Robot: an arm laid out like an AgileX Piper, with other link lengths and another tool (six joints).
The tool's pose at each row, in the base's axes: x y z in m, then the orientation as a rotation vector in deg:
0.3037, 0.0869, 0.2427, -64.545, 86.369, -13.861
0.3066, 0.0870, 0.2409, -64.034, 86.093, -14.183
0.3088, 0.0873, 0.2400, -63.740, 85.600, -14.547
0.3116, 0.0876, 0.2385, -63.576, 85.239, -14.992
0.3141, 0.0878, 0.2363, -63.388, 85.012, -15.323
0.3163, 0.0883, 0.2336, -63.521, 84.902, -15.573
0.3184, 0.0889, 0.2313, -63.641, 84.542, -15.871
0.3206, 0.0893, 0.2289, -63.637, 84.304, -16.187
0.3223, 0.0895, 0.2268, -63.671, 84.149, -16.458
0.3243, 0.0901, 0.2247, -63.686, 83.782, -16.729
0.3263, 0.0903, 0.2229, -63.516, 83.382, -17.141
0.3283, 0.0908, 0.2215, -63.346, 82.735, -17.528
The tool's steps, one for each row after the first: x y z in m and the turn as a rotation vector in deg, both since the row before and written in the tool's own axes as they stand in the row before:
0.0015, -0.0002, 0.0031, 0.601, -0.150, 0.038
0.0007, -0.0003, 0.0023, 0.547, -0.276, -0.190
0.0012, -0.0001, 0.0030, 0.457, -0.111, -0.262
0.0017, 0.0005, 0.0028, 0.371, -0.057, -0.142
0.0017, 0.0011, 0.0028, 0.072, 0.044, -0.248
0.0014, 0.0010, 0.0027, 0.188, -0.139, -0.354
0.0016, 0.0009, 0.0027, 0.241, -0.046, -0.247
0.0015, 0.0008, 0.0021, 0.164, 0.005, -0.217
0.0012, 0.0009, 0.0025, 0.248, -0.169, -0.281
0.0013, 0.0005, 0.0023, 0.457, -0.151, -0.259
0.0009, 0.0004, 0.0023, 0.527, -0.363, -0.334

